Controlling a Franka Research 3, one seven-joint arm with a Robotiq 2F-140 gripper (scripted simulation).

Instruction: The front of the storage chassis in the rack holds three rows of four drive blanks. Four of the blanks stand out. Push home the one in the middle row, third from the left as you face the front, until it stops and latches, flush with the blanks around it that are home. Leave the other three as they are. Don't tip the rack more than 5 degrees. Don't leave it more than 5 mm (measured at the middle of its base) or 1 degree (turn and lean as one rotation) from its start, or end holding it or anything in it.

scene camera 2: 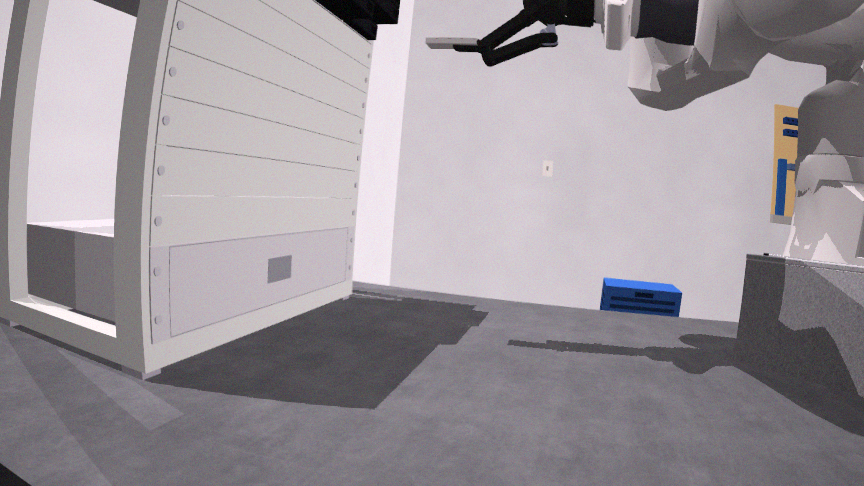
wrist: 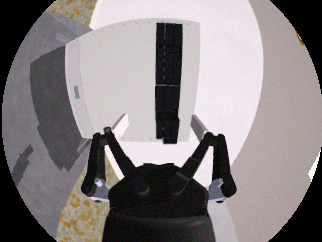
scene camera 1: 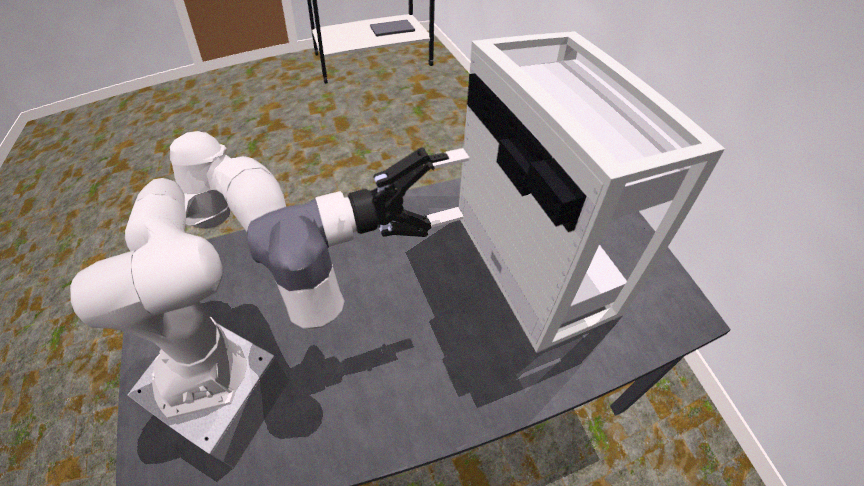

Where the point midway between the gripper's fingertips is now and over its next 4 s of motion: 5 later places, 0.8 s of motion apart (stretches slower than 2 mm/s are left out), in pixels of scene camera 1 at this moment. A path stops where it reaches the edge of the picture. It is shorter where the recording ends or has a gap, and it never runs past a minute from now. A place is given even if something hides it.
My gripper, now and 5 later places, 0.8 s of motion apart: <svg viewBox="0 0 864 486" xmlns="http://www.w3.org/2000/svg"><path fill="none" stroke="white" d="M463 185L497 181L498 173L505 162L508 162L513 160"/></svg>
